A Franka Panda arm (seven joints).
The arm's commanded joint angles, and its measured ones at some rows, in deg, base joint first. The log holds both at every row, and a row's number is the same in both.
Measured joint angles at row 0:
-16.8, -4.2, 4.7, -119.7, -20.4, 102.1, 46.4
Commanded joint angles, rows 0 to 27:
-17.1, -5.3, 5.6, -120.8, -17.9, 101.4, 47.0
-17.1, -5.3, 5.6, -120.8, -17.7, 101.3, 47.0
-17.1, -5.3, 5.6, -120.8, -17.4, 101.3, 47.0
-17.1, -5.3, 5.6, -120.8, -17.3, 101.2, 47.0
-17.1, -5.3, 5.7, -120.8, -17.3, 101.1, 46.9
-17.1, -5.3, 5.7, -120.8, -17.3, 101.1, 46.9
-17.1, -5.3, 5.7, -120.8, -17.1, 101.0, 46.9
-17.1, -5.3, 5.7, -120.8, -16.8, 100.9, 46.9
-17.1, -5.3, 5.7, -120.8, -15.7, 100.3, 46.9
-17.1, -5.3, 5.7, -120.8, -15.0, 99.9, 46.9
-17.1, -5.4, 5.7, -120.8, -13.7, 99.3, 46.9
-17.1, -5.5, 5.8, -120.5, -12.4, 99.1, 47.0
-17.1, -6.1, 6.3, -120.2, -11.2, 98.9, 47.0
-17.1, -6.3, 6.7, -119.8, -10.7, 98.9, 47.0
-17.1, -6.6, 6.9, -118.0, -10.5, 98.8, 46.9
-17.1, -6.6, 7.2, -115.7, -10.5, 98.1, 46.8
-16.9, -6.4, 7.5, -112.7, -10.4, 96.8, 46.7
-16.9, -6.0, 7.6, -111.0, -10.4, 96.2, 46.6
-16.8, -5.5, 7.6, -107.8, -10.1, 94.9, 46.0
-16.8, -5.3, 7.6, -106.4, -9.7, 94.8, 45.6
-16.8, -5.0, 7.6, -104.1, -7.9, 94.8, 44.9
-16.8, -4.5, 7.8, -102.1, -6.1, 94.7, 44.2
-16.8, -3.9, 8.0, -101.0, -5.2, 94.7, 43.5
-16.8, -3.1, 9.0, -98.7, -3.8, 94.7, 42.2
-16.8, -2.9, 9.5, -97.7, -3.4, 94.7, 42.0
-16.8, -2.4, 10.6, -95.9, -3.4, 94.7, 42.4
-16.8, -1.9, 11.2, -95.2, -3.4, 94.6, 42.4
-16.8, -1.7, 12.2, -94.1, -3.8, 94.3, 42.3
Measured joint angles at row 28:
-16.5, -5.0, 9.0, -100.3, -4.3, 96.7, 42.9
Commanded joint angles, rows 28 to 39:
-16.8, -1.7, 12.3, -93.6, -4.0, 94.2, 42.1
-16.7, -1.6, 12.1, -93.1, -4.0, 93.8, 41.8
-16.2, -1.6, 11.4, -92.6, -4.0, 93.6, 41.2
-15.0, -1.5, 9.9, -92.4, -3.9, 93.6, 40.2
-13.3, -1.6, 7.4, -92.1, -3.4, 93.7, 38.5
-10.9, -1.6, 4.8, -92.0, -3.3, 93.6, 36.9
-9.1, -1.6, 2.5, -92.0, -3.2, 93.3, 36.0
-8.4, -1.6, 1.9, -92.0, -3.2, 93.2, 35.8
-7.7, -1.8, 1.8, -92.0, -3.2, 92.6, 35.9
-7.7, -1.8, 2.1, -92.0, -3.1, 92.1, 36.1
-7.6, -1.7, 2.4, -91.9, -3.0, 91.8, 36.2
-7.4, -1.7, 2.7, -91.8, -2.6, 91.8, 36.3
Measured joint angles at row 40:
-9.2, -2.3, 2.8, -93.7, -3.8, 94.2, 36.7
